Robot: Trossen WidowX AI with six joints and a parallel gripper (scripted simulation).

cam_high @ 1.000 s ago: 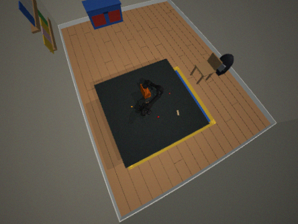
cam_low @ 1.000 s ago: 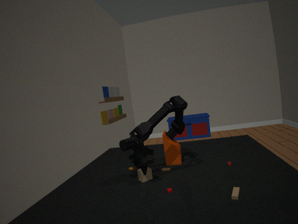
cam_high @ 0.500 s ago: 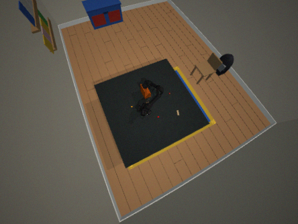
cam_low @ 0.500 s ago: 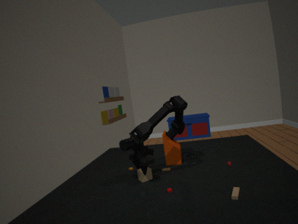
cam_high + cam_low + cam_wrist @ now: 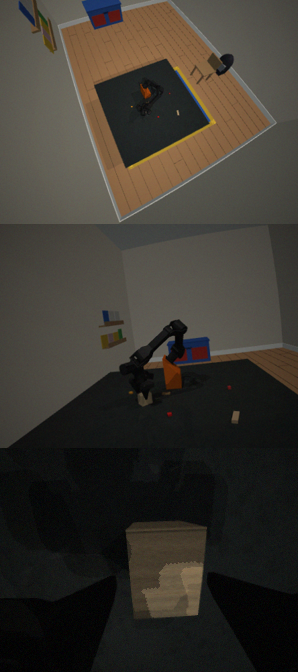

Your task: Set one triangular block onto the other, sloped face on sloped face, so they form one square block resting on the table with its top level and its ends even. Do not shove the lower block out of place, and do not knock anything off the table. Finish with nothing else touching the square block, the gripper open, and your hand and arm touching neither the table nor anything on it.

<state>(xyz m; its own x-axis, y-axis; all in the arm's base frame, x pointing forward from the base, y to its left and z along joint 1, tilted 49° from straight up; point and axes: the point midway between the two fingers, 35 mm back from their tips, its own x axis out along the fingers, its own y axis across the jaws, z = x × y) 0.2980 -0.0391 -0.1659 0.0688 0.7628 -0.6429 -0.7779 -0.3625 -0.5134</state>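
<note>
Now: gripper tip 1 cm below the tan square block. From my gripper tip the other things lie so: tan piece 23 cm ahead, 43 cm to the left, 3 cm below; then orange cube 17 cm behind, 11 cm to the right, 3 cm below.
</note>
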